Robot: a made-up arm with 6 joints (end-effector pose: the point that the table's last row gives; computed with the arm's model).
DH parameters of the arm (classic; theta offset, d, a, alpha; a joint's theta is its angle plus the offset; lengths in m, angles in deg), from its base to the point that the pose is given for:
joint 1: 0 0.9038 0.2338 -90
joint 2: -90 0 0.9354 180
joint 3: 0 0 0.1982 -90
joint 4: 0 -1.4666 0 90
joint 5: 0 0 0 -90
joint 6: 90 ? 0 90
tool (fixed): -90 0 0 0
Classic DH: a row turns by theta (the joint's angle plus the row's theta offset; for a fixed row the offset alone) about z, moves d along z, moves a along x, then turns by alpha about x.
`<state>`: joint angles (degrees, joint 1 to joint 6).
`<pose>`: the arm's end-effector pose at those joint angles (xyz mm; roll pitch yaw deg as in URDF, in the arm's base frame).
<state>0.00 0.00 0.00 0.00 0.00 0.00</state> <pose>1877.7 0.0 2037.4 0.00 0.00 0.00</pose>
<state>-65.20 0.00 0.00 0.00 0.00 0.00</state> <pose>787.6 -1704.5 2037.4 0.00 0.00 -65.20</pose>
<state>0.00 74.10 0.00 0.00 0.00 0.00</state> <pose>1774.4 0.0 -366.6 0.00 74.10 0.00</pose>
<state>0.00 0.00 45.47 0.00 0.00 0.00</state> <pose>1245.3 0.0 3150.1 0.00 -45.47 0.00</pose>
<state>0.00 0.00 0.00 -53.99 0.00 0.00</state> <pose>1877.7 0.0 2037.4 53.99 0.00 0.00</pose>
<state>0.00 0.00 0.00 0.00 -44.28 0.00</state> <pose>1827.3 0.0 1913.6 0.00 44.28 0.00</pose>
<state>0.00 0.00 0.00 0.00 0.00 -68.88</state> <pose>1877.7 0.0 2037.4 68.88 0.00 0.00</pose>
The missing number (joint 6, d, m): -0.1773
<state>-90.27 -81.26 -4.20 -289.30 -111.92 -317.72</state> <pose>-152.8 518.1 2443.0 -55.84 25.63 -166.46</pose>
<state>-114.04 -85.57 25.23 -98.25 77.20 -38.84</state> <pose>412.3 1344.3 2322.2 -119.84 -14.88 159.05</pose>
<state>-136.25 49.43 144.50 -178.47 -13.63 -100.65</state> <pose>-404.1 -388.4 3123.5 100.23 -71.30 42.63</pose>
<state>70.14 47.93 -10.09 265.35 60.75 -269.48</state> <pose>793.3 1742.4 311.4 -54.24 26.87 -6.98</pose>
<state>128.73 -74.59 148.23 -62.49 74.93 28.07</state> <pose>1112.7 -1144.6 -79.2 -76.93 30.26 46.21</pose>
